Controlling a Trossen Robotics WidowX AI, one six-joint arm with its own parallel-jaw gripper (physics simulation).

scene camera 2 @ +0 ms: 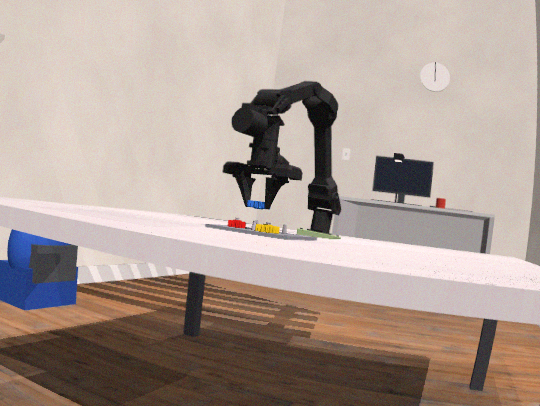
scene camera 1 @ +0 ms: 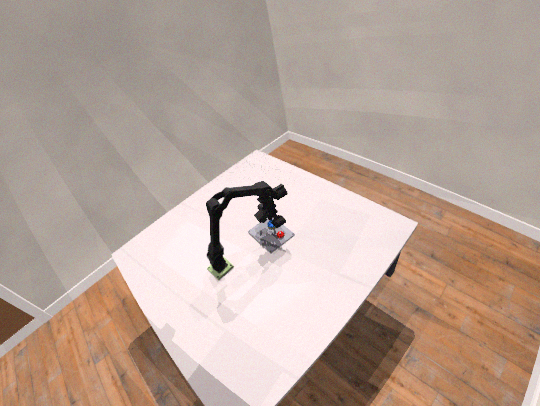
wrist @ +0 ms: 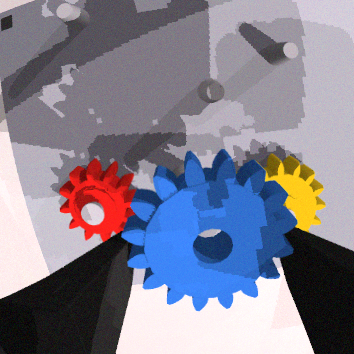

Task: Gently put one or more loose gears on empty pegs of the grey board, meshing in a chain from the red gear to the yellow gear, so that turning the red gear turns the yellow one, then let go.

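Frame: origin at the arm's base, x left, y ahead, z down, level; centimetres.
Seen in the pictures: gripper, fingertip midpoint: point(scene camera 2: 256, 208) point(scene camera 1: 273, 224) point(wrist: 207, 240); arm's base, link origin: point(scene camera 2: 319, 232) point(scene camera 1: 220, 266).
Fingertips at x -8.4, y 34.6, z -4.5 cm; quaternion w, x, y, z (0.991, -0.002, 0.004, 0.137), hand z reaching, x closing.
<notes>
Pixels of each thing's top centre, then the offset from my fingertips to it. Level surfaces: height alone.
- blue gear, top centre: point(wrist: 212, 247) point(scene camera 2: 259, 201) point(scene camera 1: 272, 222) dx +0.2, dy -0.7, dz -1.6 cm
- red gear, top centre: point(wrist: 94, 209) point(scene camera 2: 237, 220) point(scene camera 1: 280, 233) dx -4.8, dy -1.2, dz +3.4 cm
- yellow gear, top centre: point(wrist: 281, 215) point(scene camera 2: 267, 224) dx +3.6, dy +1.8, dz +3.3 cm
- white table, surface height: dz +5.9 cm
My gripper point(scene camera 1: 271, 223) point(scene camera 2: 258, 205) point(wrist: 207, 240) is shut on a blue gear point(scene camera 1: 270, 225) point(scene camera 2: 254, 204) point(wrist: 170, 225), held roughly level above the grey board point(scene camera 1: 254, 232) point(scene camera 2: 300, 238) point(wrist: 30, 162), with a gap below it. The red gear point(scene camera 1: 280, 234) point(scene camera 2: 237, 224) point(wrist: 115, 197) and the yellow gear point(scene camera 2: 267, 229) point(wrist: 302, 192) sit on the board, apart from each other. In the wrist view the blue gear overlaps the gap between them and covers part of the yellow gear. Bare pegs point(wrist: 212, 91) point(wrist: 290, 50) point(wrist: 67, 11) stand farther up in that view. Anything directly behind the blue gear is hidden.
The board lies on the white table point(scene camera 1: 320, 280) point(scene camera 2: 390, 260). The arm stands on a green base plate point(scene camera 1: 227, 271) point(scene camera 2: 316, 233) close beside the board. Shadows of the arm fall across the board. A monitor point(scene camera 2: 403, 176) stands on a grey cabinet in the background.
</notes>
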